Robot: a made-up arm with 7 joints. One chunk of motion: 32 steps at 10 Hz.
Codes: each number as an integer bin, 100 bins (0 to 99) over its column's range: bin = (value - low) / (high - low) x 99, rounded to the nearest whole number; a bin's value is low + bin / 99 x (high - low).
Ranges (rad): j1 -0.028..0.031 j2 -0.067..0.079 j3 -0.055..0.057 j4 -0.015..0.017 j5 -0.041..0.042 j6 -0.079..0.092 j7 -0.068..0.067
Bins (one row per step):
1: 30 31 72 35 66 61 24
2: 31 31 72 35 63 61 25
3: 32 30 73 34 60 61 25
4: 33 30 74 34 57 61 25
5: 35 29 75 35 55 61 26
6: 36 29 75 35 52 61 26
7: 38 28 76 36 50 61 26
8: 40 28 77 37 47 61 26
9: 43 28 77 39 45 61 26
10: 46 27 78 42 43 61 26
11: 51 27 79 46 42 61 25
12: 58 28 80 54 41 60 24
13: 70 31 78 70 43 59 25
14: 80 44 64 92 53 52 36
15: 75 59 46 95 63 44 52
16: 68 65 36 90 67 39 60
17: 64 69 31 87 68 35 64
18: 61 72 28 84 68 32 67
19: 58 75 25 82 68 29 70
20: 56 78 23 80 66 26 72
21: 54 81 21 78 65 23 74
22: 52 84 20 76 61 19 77
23: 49 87 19 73 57 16 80
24: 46 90 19 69 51 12 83
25: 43 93 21 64 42 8 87
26: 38 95 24 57 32 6 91
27: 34 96 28 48 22 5 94
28: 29 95 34 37 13 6 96
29: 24 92 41 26 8 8 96
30: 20 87 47 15 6 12 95
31: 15 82 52 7 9 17 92
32: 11 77 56 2 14 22 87
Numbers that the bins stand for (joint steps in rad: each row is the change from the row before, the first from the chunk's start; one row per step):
1: -0.01012 -0.02128 0.02645 -0.00369 0.01433 0.02636 -0.03527
2: -0.00953 -0.02128 0.02645 -0.00369 0.01182 0.02636 -0.03391
3: -0.00893 -0.02276 0.02759 -0.00401 0.00930 0.02636 -0.03391
4: -0.00833 -0.02276 0.02872 -0.00401 0.00679 0.02636 -0.03391
5: -0.00714 -0.02423 0.02985 -0.00369 0.00511 0.02636 -0.03255
6: -0.00655 -0.02423 0.02985 -0.00369 0.00260 0.02636 -0.03255
7: -0.00535 -0.02571 0.03098 -0.00336 0.00092 0.02636 -0.03255
8: -0.00416 -0.02571 0.03211 -0.00304 -0.00160 0.02636 -0.03255
9: -0.00237 -0.02571 0.03211 -0.00239 -0.00327 0.02636 -0.03255
10: -0.00059 -0.02718 0.03324 -0.00142 -0.00495 0.02636 -0.03255
11: 0.00239 -0.02718 0.03437 -0.00013 -0.00579 0.02636 -0.03391
12: 0.00657 -0.02571 0.03551 0.00245 -0.00663 0.02464 -0.03527
13: 0.01372 -0.02128 0.03324 0.00763 -0.00495 0.02291 -0.03391
14: 0.01968 -0.00211 0.01740 0.01474 0.00343 0.01082 -0.01891
15: 0.01670 0.02001 -0.00296 0.01571 0.01182 -0.00300 0.00291
16: 0.01253 0.02886 -0.01427 0.01409 0.01517 -0.01164 0.01382
17: 0.01014 0.03476 -0.01993 0.01312 0.01601 -0.01855 0.01927
18: 0.00835 0.03918 -0.02332 0.01215 0.01601 -0.02373 0.02336
19: 0.00657 0.04361 -0.02672 0.01151 0.01601 -0.02891 0.02745
20: 0.00537 0.04803 -0.02898 0.01086 0.01433 -0.03409 0.03018
21: 0.00418 0.05245 -0.03124 0.01021 0.01349 -0.03927 0.03291
22: 0.00299 0.05688 -0.03237 0.00957 0.01014 -0.04618 0.03700
23: 0.00120 0.06130 -0.03351 0.00860 0.00679 -0.05136 0.04109
24: -0.00059 0.06573 -0.03351 0.00730 0.00176 -0.05827 0.04518
25: -0.00237 0.07015 -0.03124 0.00569 -0.00579 -0.06518 0.05064
26: -0.00535 0.07310 -0.02785 0.00342 -0.01417 -0.06864 0.05609
27: -0.00774 0.07458 -0.02332 0.00052 -0.02256 -0.07036 0.06018
28: -0.01072 0.07310 -0.01654 -0.00304 -0.03010 -0.06864 0.06291
29: -0.01370 0.06868 -0.00862 -0.00660 -0.03429 -0.06518 0.06291
30: -0.01608 0.06130 -0.00183 -0.01015 -0.03597 -0.05827 0.06155
31: -0.01906 0.05393 0.00383 -0.01274 -0.03345 -0.04964 0.05745
32: -0.02144 0.04656 0.00835 -0.01435 -0.02926 -0.04100 0.05064

